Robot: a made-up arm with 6 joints.
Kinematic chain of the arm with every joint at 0, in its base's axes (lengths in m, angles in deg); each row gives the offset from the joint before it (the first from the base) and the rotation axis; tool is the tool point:
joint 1: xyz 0 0 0.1 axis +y
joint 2: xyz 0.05 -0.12 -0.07 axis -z
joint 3: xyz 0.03 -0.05 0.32 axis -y
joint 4: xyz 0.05 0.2 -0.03 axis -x
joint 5: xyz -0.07 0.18 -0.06 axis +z
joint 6: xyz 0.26 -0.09 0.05 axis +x
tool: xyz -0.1 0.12 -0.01
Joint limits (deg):
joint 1: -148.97..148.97
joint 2: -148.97..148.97
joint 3: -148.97..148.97
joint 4: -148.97..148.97
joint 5: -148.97..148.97
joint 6: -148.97..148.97
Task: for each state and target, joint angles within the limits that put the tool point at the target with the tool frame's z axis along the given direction. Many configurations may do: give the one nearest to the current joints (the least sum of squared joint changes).
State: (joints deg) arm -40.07 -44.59 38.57 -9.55 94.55 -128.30
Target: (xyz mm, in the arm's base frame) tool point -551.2 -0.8 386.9 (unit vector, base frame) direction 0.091 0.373 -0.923
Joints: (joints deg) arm -18.32 -61.05 41.87 -50.20 132.98 -143.57
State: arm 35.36 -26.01 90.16 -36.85 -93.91 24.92
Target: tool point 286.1 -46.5 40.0 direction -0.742 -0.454 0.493
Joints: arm 75.04 37.95 88.56 -68.16 -83.28 36.86
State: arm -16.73 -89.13 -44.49 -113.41 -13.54 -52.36
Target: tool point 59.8 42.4 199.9 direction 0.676 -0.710 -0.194
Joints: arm 10.09 -72.87 -90.71 -145.86 -9.64 -27.95
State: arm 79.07 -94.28 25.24 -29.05 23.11 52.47
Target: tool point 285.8 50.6 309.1 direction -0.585 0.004 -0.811
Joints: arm 73.78 -100.32 -12.72 -46.72 4.03 95.86
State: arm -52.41 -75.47 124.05 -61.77 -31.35 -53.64
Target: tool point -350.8 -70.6 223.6 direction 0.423 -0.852 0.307
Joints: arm -41.14 -72.39 123.35 -68.21 -51.83 -24.07
